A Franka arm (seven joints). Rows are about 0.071 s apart.
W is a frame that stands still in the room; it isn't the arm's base.
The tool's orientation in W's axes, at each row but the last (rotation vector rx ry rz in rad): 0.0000, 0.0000, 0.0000; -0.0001, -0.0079, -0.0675; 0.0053, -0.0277, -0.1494; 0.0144, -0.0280, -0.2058; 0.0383, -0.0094, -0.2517; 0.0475, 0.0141, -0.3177; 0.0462, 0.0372, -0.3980
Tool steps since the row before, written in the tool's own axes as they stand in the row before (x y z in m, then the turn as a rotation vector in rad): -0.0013, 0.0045, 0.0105, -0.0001, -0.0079, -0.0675; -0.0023, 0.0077, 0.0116, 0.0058, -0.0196, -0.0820; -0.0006, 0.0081, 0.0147, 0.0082, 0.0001, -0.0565; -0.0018, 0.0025, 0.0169, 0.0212, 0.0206, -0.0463; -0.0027, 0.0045, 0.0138, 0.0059, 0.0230, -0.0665; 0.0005, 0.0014, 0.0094, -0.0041, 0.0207, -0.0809; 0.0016, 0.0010, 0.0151, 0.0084, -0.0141, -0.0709
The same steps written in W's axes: -0.0013, 0.0045, 0.0105, -0.0001, -0.0079, -0.0675; -0.0019, 0.0078, 0.0116, 0.0051, -0.0200, -0.0820; 0.0002, 0.0081, 0.0147, 0.0097, -0.0009, -0.0563; -0.0017, 0.0026, 0.0169, 0.0263, 0.0164, -0.0454; -0.0017, 0.0045, 0.0140, 0.0124, 0.0232, -0.0655; 0.0010, 0.0007, 0.0094, 0.0021, 0.0249, -0.0798; 0.0023, -0.0005, 0.0150, 0.0003, -0.0125, -0.0717
